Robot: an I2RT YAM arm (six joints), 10 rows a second.
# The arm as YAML. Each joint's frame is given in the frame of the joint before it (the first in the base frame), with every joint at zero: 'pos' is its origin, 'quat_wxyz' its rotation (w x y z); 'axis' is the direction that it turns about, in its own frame. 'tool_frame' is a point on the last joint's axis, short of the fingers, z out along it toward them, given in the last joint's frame.
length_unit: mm
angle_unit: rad
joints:
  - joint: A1
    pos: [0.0, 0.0, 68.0]
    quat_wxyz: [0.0, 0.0, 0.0, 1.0]
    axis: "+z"
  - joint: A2
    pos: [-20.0, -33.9, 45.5]
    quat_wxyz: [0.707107, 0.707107, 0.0, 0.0]
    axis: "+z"
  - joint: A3
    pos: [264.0, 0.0, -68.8]
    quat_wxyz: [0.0, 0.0, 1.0, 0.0]
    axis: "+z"
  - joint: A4
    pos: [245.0, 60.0, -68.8]
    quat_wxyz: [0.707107, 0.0, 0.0, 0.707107]
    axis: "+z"
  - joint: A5
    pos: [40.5, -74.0, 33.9]
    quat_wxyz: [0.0, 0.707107, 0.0, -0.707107]
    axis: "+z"
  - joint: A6
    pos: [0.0, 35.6, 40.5]
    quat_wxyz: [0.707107, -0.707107, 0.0, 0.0]
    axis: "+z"
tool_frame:
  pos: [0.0, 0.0, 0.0]
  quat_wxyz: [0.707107, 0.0, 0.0, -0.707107]
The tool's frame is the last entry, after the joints.
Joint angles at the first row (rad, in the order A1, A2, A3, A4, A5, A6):
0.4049, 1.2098, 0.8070, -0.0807, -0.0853, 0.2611
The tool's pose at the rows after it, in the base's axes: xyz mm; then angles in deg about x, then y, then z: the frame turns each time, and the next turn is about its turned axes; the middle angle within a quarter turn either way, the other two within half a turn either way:
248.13, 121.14, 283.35, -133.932, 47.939, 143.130
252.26, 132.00, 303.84, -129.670, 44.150, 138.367
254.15, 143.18, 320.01, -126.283, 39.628, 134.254
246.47, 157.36, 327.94, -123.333, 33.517, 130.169
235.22, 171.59, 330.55, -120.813, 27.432, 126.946
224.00, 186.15, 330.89, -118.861, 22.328, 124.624
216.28, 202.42, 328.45, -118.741, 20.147, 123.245
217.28, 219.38, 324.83, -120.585, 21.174, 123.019
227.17, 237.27, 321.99, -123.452, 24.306, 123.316
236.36, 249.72, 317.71, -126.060, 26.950, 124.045
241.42, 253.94, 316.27, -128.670, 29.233, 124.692
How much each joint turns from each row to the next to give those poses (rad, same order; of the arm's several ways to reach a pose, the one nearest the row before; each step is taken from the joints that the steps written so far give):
0.0336, 0.0077, 0.0645, -0.0606, -0.0366, -0.0190
0.0202, 0.0301, 0.0995, -0.0672, -0.0660, -0.0199
0.0233, 0.0302, 0.0859, -0.0614, -0.0694, -0.0229
0.0469, 0.0091, 0.0419, -0.0473, -0.0713, -0.0233
0.0546, 0.0000, 0.0123, -0.0214, -0.0637, -0.0121
0.0583, 0.0023, 0.0019, 0.0000, -0.0428, -0.0001
0.0618, 0.0183, 0.0045, 0.0123, 0.0183, 0.0039
0.0474, 0.0481, 0.0282, 0.0072, 0.0695, 0.0019
0.0289, 0.0763, 0.0592, 0.0004, 0.0934, -0.0050
0.0141, 0.0606, 0.0442, -0.0008, 0.0710, -0.0034
0.0039, 0.0283, 0.0283, -0.0190, 0.0564, -0.0111

